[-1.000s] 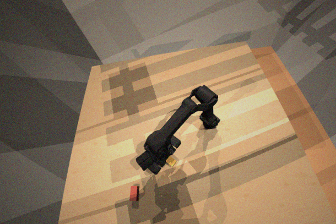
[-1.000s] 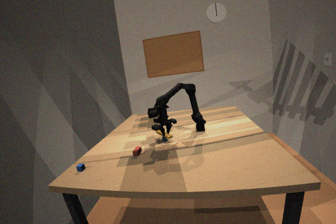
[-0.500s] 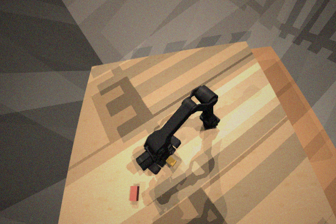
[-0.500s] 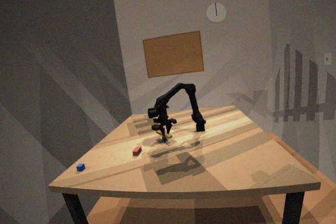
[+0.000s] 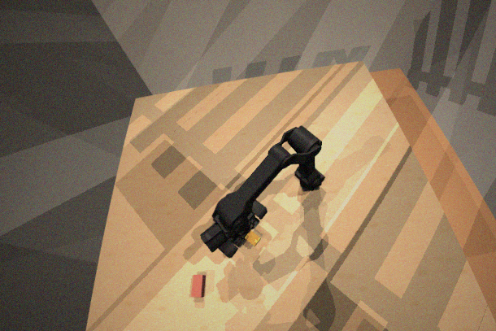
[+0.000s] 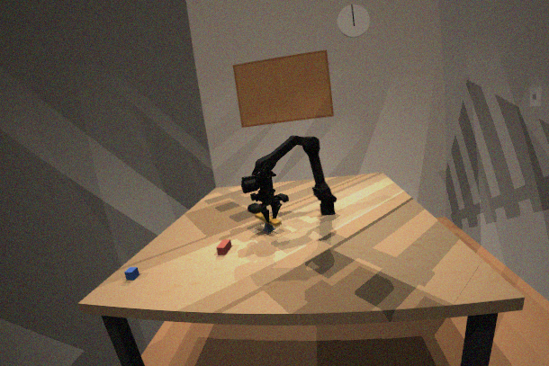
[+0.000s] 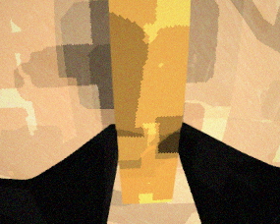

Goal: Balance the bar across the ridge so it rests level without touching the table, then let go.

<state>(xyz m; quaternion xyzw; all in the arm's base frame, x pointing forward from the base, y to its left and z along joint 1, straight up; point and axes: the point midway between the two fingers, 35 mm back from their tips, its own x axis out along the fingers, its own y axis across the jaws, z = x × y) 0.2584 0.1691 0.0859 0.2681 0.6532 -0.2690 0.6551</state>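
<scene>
Right now my gripper tip is 2 cm to the left of the yellow bar and 2 cm short of it. The rest, counted from my gripper tip: red block 18 cm ahead, 15 cm to the left, 4 cm below; then small blue cube 48 cm ahead, 33 cm to the left, 4 cm below.
</scene>
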